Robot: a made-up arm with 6 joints. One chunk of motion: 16 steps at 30 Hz.
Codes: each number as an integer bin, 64 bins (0 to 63) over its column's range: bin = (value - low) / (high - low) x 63, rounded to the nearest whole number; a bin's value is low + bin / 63 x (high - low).
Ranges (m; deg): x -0.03..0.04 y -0.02..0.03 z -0.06..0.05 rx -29..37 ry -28..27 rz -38..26
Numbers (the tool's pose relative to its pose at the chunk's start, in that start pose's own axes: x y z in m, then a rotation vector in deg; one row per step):
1: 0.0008 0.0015 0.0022 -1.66 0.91 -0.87
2: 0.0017 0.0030 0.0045 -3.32 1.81 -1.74
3: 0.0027 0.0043 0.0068 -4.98 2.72 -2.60
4: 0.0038 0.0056 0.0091 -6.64 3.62 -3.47
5: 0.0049 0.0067 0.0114 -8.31 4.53 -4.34
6: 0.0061 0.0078 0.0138 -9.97 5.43 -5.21
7: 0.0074 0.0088 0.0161 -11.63 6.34 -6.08
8: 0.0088 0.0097 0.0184 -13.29 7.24 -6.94
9: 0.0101 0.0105 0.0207 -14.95 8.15 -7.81
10: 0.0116 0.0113 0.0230 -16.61 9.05 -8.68
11: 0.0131 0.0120 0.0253 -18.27 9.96 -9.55
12: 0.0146 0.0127 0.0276 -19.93 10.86 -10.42
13: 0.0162 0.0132 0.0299 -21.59 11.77 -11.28
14: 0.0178 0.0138 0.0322 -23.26 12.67 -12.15
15: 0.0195 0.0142 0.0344 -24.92 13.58 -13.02
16: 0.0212 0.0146 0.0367 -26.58 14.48 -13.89
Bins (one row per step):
1: 28 27 36 26 33 37
2: 29 29 37 25 34 36
3: 29 31 38 23 35 35
4: 30 32 40 21 36 34
5: 31 34 41 20 37 33
6: 32 35 42 18 38 32
7: 34 36 44 17 39 31
8: 35 37 45 15 40 31
9: 36 38 46 13 41 30
10: 37 39 48 12 42 29
11: 39 40 49 10 43 28
12: 40 41 50 9 45 27
13: 42 42 51 7 46 26
14: 43 43 53 5 47 25
15: 45 43 54 4 48 25
16: 46 44 55 2 49 24

